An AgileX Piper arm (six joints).
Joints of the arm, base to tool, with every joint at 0 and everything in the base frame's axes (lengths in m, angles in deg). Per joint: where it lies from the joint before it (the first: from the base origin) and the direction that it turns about. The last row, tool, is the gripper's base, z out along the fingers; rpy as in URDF.
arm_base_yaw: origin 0.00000 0.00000 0.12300 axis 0 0 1
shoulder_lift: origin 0.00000 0.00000 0.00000 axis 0 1 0
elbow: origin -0.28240 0.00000 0.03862 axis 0 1 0
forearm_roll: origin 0.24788 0.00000 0.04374 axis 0.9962 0 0.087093
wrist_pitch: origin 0.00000 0.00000 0.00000 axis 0 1 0
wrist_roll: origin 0.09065 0.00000 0.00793 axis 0.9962 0 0.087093
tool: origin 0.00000 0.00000 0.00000 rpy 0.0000 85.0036 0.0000
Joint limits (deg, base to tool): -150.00..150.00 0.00..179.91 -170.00..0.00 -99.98..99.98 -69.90..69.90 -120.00..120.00
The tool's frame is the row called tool.
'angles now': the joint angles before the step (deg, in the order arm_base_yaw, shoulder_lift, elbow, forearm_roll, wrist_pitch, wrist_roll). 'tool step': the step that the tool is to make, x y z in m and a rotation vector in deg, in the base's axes. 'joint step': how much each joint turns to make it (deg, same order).
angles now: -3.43, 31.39, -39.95, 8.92, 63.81, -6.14
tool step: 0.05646, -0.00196, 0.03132, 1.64, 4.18, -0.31
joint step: 0.00, 15.58, -11.40, 1.01, -0.01, 0.66
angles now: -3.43, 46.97, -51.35, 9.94, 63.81, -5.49
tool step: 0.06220, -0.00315, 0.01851, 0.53, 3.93, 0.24
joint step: -0.01, 14.74, -11.87, 0.33, 1.10, -0.01
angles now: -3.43, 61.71, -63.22, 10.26, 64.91, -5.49
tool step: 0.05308, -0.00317, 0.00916, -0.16, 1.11, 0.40
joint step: 0.00, 11.23, -10.26, 0.00, 0.19, -0.44
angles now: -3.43, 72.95, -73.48, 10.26, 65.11, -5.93
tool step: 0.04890, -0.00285, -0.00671, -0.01, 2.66, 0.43
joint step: 0.00, 10.36, -8.44, 0.01, 0.81, -0.34
